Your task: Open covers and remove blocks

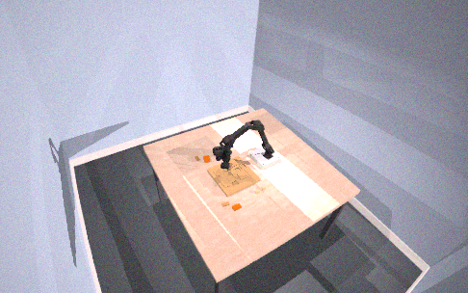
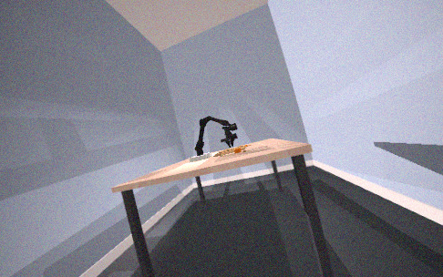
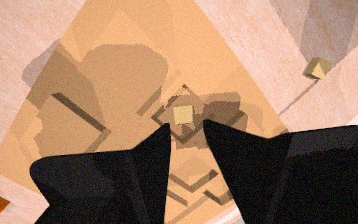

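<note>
My gripper tip is 6 cm to the right of the tan puzzle board, 3 cm above it and 1 cm past it. Also, from my gripper tip: orange bit: 30 cm to the left, 18 cm ahead, 4 cm below.
</note>
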